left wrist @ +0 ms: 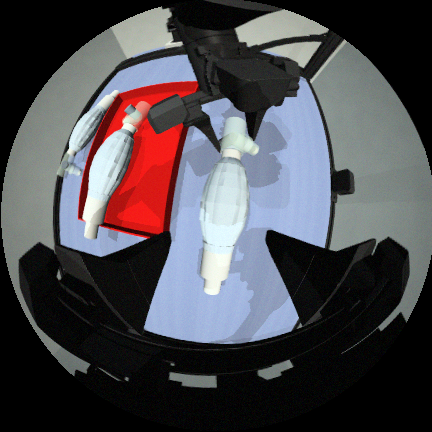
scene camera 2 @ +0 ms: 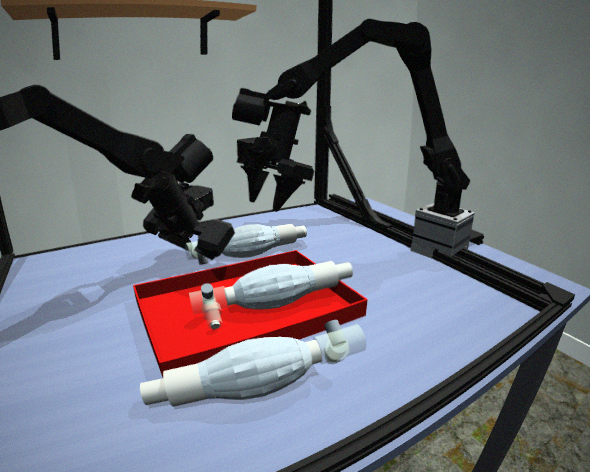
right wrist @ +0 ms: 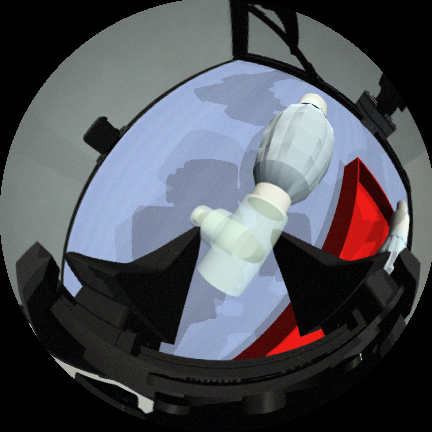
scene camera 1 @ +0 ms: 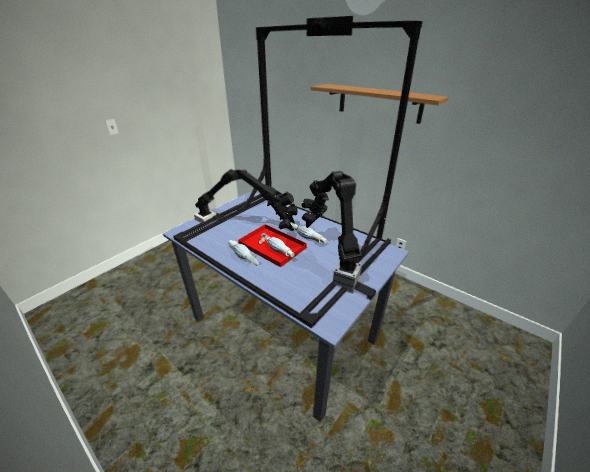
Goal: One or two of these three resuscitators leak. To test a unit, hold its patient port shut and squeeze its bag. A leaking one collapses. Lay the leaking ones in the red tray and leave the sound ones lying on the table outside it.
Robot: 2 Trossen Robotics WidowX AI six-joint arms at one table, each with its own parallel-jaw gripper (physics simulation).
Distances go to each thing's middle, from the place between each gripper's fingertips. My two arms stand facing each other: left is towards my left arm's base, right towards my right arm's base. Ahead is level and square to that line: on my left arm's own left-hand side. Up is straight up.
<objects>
Now: right hand 200 mm short of the red tray (scene camera 2: 178, 338), 10 mm to the left of it and 10 mm above it.
I see the red tray 18 cm ahead of my left hand, 13 cm to the right of it and 9 cm below it.
</objects>
